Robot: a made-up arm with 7 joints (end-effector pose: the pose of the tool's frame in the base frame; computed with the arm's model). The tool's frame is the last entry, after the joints.
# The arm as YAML. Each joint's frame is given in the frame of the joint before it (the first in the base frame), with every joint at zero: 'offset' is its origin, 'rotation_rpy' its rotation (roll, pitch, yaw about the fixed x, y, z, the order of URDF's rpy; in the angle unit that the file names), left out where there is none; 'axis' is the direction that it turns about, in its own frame. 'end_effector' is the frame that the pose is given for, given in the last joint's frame.
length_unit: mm
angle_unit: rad
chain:
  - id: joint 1
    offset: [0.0, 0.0, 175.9]
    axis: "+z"
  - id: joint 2
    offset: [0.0, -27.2, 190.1]
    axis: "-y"
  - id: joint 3
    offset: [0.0, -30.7, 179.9]
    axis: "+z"
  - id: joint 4
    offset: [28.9, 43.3, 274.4]
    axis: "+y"
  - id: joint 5
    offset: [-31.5, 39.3, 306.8]
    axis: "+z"
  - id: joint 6
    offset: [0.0, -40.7, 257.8]
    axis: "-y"
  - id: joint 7
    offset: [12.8, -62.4, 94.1]
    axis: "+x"
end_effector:
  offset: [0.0, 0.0, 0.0]
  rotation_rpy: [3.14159, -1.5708, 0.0]
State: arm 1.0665 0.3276 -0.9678 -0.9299 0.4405 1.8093 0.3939
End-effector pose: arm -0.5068 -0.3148 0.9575 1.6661 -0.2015 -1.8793
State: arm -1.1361 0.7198 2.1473 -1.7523 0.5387 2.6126 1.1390
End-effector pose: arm -0.3820 -0.1594 0.8005 1.8548 -0.3294 0.7645
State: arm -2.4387 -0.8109 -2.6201 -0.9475 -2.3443 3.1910 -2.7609
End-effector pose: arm -0.5826 -0.5036 0.4960 0.5288 -1.1990 -1.5205
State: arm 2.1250 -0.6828 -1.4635 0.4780 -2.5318 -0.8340 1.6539
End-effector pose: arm -0.2273 0.7848 1.1110 0.7746 2.0928 -2.1957
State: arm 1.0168 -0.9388 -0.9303 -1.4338 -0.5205 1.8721 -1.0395
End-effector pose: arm -0.2715 0.3150 0.8160 -1.4755 -0.4313 1.9112
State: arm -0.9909 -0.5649 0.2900 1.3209 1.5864 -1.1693 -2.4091
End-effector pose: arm 0.6469 -0.4635 0.5256 -0.1681 -1.4263 -1.7043
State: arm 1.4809 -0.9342 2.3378 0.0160 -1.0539 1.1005 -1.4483
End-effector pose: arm 0.2914 0.8493 0.9955 -0.4274 -1.1615 -1.3998
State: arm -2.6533 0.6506 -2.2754 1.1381 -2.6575 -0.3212 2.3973
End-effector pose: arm 0.3443 0.8534 0.8761 -0.9008 1.0329 -2.5030
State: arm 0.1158 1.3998 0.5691 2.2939 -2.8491 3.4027 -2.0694
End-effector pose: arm -0.1857 0.3040 0.6618 2.8962 -0.9194 0.6745
